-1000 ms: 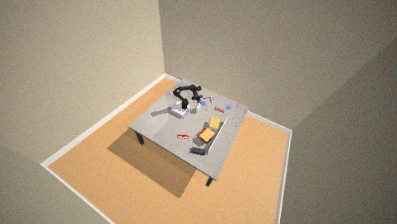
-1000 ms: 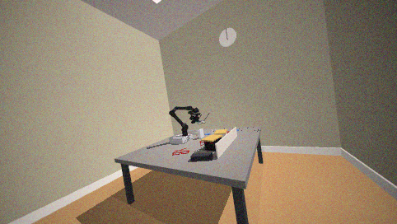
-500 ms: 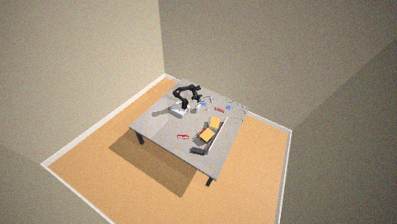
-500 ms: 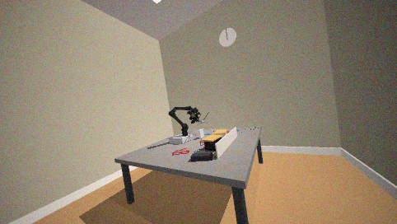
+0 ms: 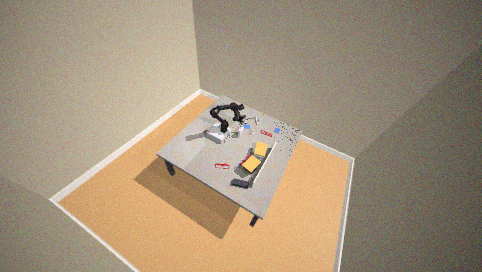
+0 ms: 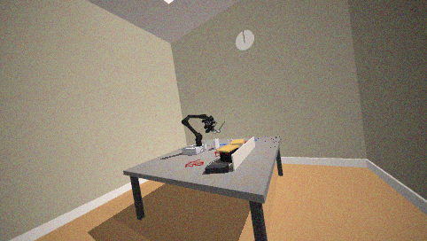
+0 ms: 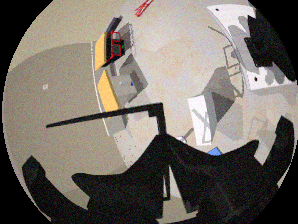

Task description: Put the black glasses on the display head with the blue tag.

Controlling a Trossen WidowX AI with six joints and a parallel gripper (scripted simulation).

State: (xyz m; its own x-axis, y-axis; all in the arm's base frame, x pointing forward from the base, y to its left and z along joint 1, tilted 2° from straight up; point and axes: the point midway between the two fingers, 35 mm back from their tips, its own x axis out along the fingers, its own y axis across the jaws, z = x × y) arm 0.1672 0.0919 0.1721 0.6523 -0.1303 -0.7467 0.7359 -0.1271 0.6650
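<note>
Right now the white shape is 15 cm below my gripper tip, 2 cm to the left of it and 1 cm behind it. Round my gripper tip: dark box 55 cm to the right, 33 cm ahead, 19 cm below; white upright divider 44 cm ahead, 22 cm to the right, 15 cm below.
</note>
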